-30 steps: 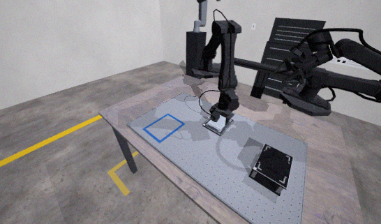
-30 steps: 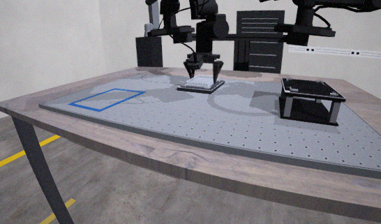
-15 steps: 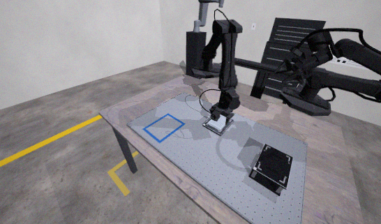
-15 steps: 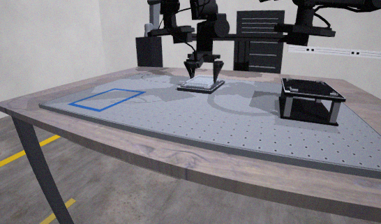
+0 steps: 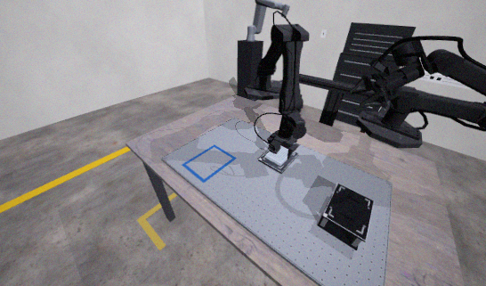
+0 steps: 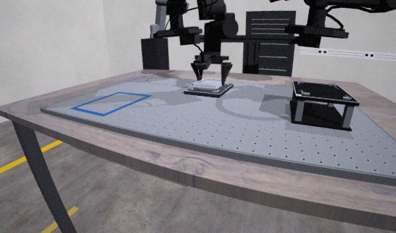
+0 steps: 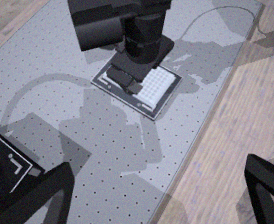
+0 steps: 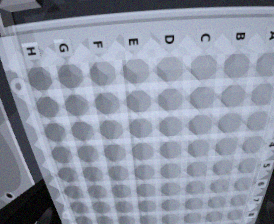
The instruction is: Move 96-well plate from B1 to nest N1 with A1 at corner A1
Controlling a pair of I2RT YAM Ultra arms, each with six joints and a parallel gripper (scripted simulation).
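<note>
My left gripper is now 140 mm short of the white 96-well plate, 200 mm to the left of it and 290 mm above it.
</note>
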